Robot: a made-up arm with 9 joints. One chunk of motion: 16 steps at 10 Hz.
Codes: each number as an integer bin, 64 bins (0 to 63) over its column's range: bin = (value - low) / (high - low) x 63, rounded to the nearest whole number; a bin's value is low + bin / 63 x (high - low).
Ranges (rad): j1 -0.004..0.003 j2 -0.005..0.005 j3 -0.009..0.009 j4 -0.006..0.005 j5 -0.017..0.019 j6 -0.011..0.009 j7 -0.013..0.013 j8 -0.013..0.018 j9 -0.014..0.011
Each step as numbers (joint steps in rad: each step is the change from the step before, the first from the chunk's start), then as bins.
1 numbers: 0.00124 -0.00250 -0.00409 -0.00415 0.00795 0.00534 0.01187 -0.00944 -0.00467
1 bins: 47 16 17 11 44 51 60 7 24
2 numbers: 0.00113 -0.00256 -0.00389 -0.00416 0.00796 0.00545 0.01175 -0.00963 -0.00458
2 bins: 46 15 18 11 44 52 60 7 24
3 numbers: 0.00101 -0.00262 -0.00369 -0.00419 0.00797 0.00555 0.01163 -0.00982 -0.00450
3 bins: 45 15 19 10 44 52 60 6 24
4 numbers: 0.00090 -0.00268 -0.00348 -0.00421 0.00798 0.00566 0.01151 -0.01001 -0.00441
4 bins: 44 15 19 10 44 52 59 6 24
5 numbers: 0.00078 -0.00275 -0.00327 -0.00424 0.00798 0.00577 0.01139 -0.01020 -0.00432
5 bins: 43 14 20 10 44 53 59 6 24
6 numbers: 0.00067 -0.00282 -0.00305 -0.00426 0.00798 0.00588 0.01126 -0.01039 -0.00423
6 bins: 42 14 21 10 44 53 59 5 25
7 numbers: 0.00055 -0.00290 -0.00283 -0.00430 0.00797 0.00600 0.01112 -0.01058 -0.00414
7 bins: 41 13 22 10 44 54 58 5 25
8 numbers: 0.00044 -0.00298 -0.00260 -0.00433 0.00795 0.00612 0.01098 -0.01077 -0.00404
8 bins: 40 13 22 10 44 54 58 5 25
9 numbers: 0.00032 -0.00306 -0.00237 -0.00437 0.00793 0.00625 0.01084 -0.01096 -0.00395
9 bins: 39 12 23 9 44 54 58 4 25
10 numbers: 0.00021 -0.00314 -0.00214 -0.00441 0.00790 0.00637 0.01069 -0.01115 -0.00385
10 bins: 38 12 24 9 44 55 57 4 26
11 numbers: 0.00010 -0.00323 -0.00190 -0.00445 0.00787 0.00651 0.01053 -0.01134 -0.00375
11 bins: 37 11 25 9 44 55 57 3 26
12 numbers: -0.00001 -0.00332 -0.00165 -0.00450 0.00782 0.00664 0.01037 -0.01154 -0.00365
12 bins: 36 11 26 9 43 56 57 3 26
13 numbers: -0.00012 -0.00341 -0.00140 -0.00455 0.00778 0.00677 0.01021 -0.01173 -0.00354
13 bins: 35 10 27 8 43 56 56 3 26
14 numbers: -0.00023 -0.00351 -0.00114 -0.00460 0.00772 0.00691 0.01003 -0.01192 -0.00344
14 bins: 34 9 28 8 43 56 56 2 27
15 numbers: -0.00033 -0.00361 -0.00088 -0.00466 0.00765 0.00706 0.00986 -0.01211 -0.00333
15 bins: 33 9 28 8 43 57 55 2 27
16 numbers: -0.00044 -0.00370 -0.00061 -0.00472 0.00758 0.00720 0.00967 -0.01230 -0.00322
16 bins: 32 8 29 7 43 57 55 1 27
